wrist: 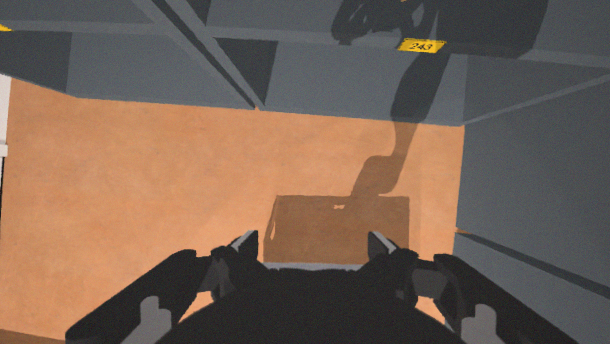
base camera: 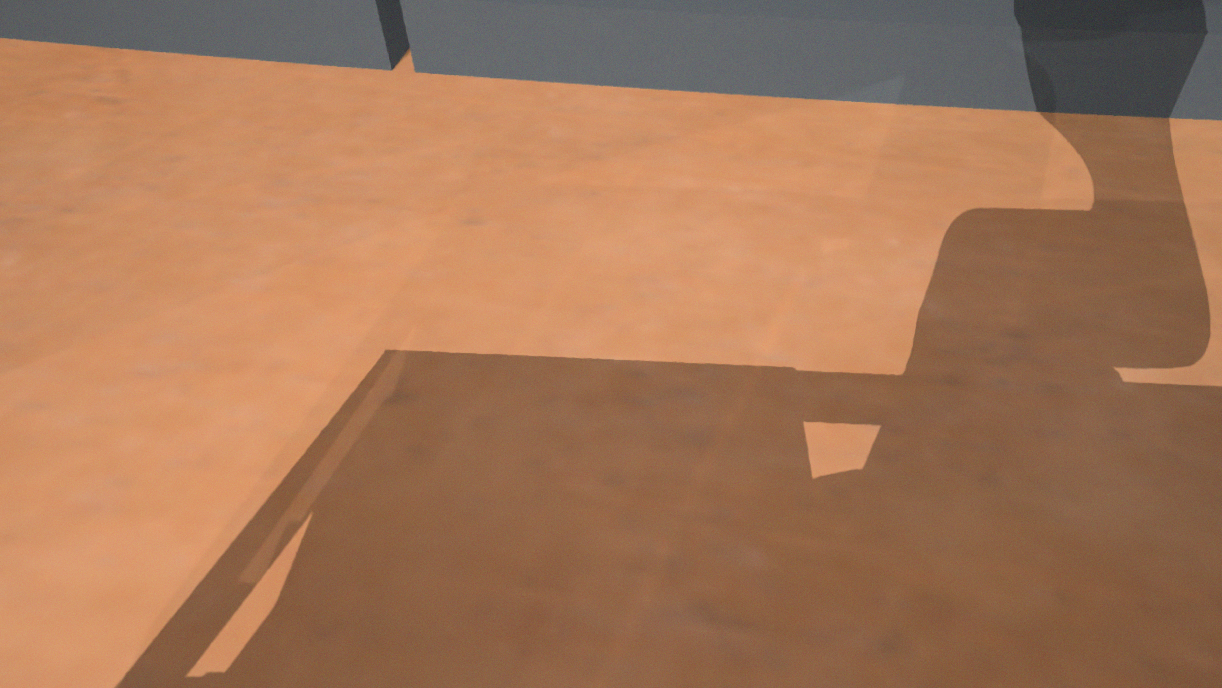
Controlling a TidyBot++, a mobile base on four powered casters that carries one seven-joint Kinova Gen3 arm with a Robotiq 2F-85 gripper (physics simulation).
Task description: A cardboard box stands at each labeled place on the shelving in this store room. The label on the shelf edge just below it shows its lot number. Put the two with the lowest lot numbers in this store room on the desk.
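Places are measured from the arm's base along level axes (x ahead, y left, z up), in millimetres.
Where they show: gripper, fingertip midpoint: (wrist: 312, 243).
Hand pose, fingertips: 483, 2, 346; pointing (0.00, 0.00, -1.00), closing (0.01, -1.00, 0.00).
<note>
After its pixels a point has its place, as x, y, z.
My gripper (wrist: 312, 243) @(483, 2, 346) is open, with nothing between its fingers. In the wrist view it points down over the floor in front of the grey shelving (base camera: 684, 55) @(799, -30, -360) (wrist: 330, 80) @(925, -71, -320). A yellow label (wrist: 421, 46) @(782, -206, 121) reading 243 is on a shelf edge at the top right of that view, beyond the fingers. A tiny tan sliver (wrist: 403, 1) @(857, -164, 139) shows above it at the frame's top edge, too little to tell whether it is a box. Part of another yellow label (wrist: 4, 28) @(857, 700, 114) shows at the top left, its number unreadable. The desk does not show in either view.
Grey panels (wrist: 540, 170) @(546, -675, -83) stand close on the right in the wrist view. A narrow white strip (wrist: 4, 115) @(817, 1597, -385) shows at the far left. The orange-brown floor (base camera: 256, 213) @(569, 315, -396) (wrist: 125, 175) @(512, 923, -396) carries the shadow of the base and arm, which reaches onto the shelving.
</note>
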